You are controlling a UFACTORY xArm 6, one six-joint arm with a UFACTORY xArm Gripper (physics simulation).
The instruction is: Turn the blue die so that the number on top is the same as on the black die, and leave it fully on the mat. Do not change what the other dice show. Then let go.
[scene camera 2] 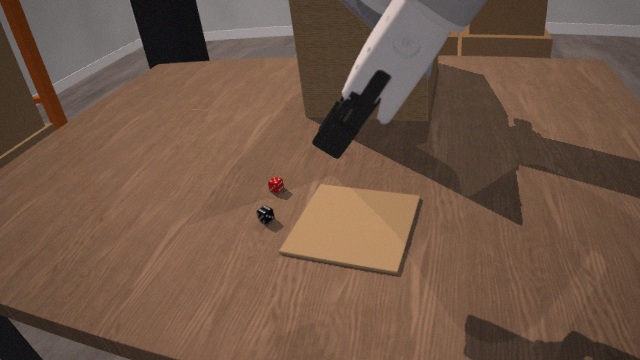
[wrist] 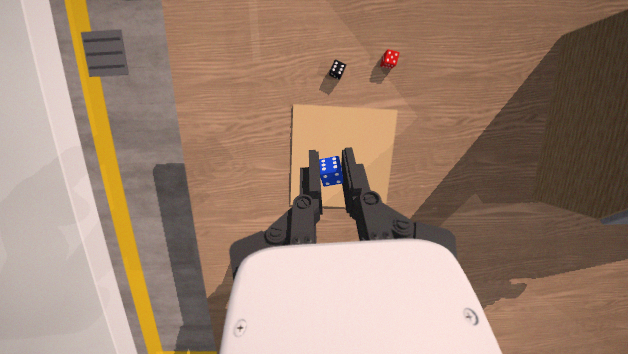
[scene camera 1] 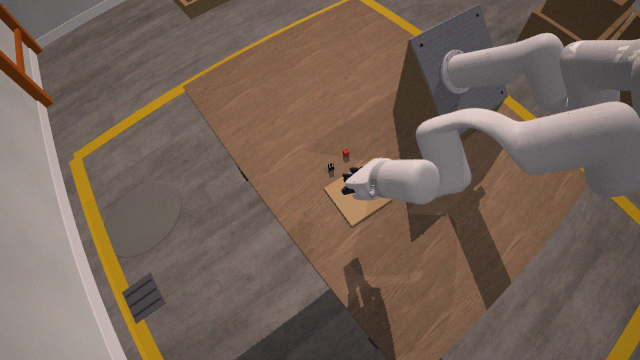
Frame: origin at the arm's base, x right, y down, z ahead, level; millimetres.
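Where they show: gripper, between the fingertips: (scene camera 2: pixel 327 143) (wrist: pixel 330 162) (scene camera 1: pixel 349 176); arm's base, origin of its link: (scene camera 1: pixel 456 72).
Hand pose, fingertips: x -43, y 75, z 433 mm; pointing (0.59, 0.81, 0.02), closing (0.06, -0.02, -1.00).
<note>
Things, the pixels of their top centre, and the offset from my fingertips.
- blue die, centre of its top: (wrist: pixel 332 174) dx -6, dy -17, dz +0 mm
- black die, centre of its top: (scene camera 2: pixel 264 209) (wrist: pixel 338 67) (scene camera 1: pixel 331 165) dx +103, dy +112, dz -19 mm
- square tan mat, centre of its top: (scene camera 2: pixel 353 222) (wrist: pixel 341 159) (scene camera 1: pixel 357 193) dx -12, dy +124, dz -27 mm
- red die, centre of its top: (scene camera 2: pixel 275 180) (wrist: pixel 392 57) (scene camera 1: pixel 345 151) dx +115, dy +112, dz -85 mm
My gripper (scene camera 1: pixel 345 183) (scene camera 2: pixel 327 148) (wrist: pixel 330 162) is shut on the blue die (wrist: pixel 330 171) and holds it tilted, in the air above the table; one finger hides it in scene camera 2. In the wrist view its larger visible face shows a six, and the face below that shows a four. The black die (scene camera 1: pixel 331 167) (scene camera 2: pixel 265 214) (wrist: pixel 337 69) lies on the table beside the mat, with a six on top. The square tan mat (scene camera 1: pixel 353 216) (scene camera 2: pixel 350 235) (wrist: pixel 345 125) lies flat, with no die on it.
A red die (scene camera 1: pixel 345 152) (scene camera 2: pixel 276 185) (wrist: pixel 390 58) lies on the table near the black die, off the mat, with a five on top. The robot's wooden base block (scene camera 1: pixel 407 100) (scene camera 2: pixel 325 65) (wrist: pixel 585 120) stands behind the mat.
</note>
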